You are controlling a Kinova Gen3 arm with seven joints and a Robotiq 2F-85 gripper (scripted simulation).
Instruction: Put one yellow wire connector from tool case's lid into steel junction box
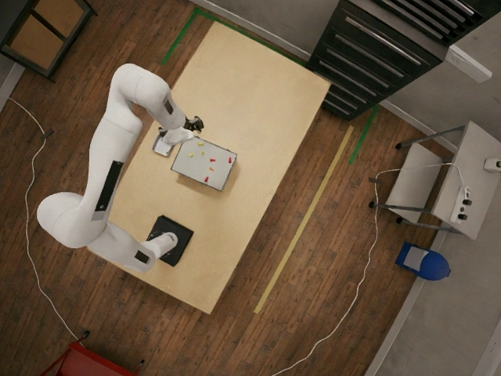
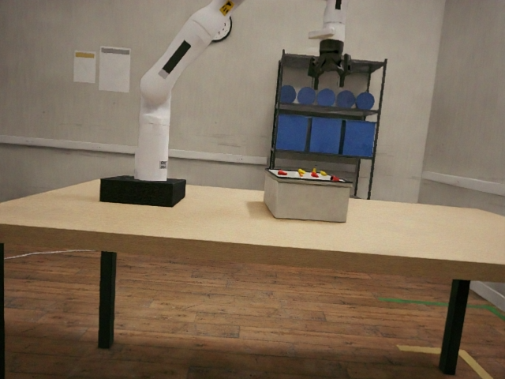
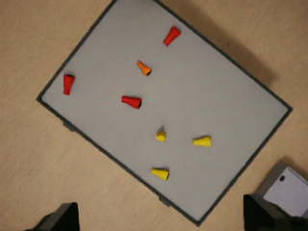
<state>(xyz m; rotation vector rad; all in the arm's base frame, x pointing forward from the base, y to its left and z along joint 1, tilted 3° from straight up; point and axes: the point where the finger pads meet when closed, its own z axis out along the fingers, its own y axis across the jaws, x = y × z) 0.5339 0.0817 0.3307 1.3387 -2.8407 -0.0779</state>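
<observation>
Right now the grey tool case is 5 cm behind my hand, 3 cm to the right of it and 32 cm below it. From my hand the other things lie so: orange connector (6 cm behind, 9 cm to the right, 28 cm below).
</observation>
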